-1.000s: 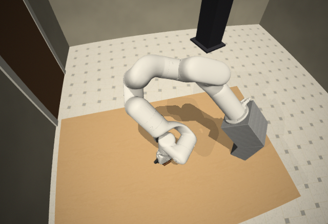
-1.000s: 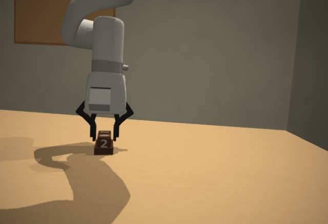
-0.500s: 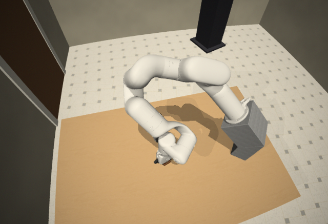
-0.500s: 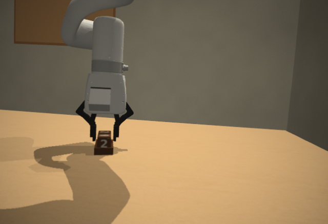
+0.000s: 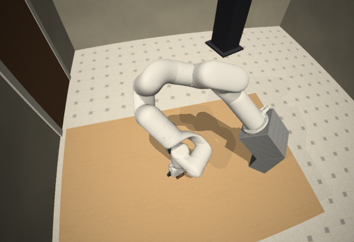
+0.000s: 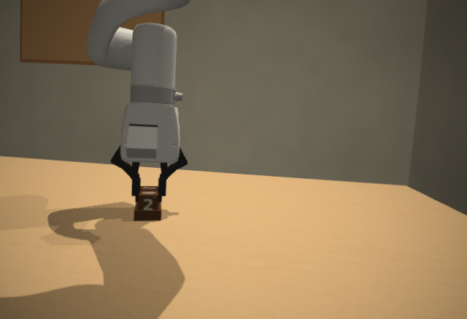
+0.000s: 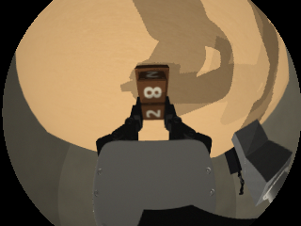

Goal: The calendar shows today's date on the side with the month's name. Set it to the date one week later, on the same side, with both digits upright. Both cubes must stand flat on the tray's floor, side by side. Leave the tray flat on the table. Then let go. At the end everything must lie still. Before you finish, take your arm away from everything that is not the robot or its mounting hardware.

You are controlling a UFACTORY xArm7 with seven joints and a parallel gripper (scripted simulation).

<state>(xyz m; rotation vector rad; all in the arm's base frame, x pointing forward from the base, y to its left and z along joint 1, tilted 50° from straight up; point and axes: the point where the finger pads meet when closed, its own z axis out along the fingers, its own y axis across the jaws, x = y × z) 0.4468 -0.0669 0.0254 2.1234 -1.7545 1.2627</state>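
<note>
Now: the brown tray 2 cm to the right of my hand and 3 cm below it.
</note>
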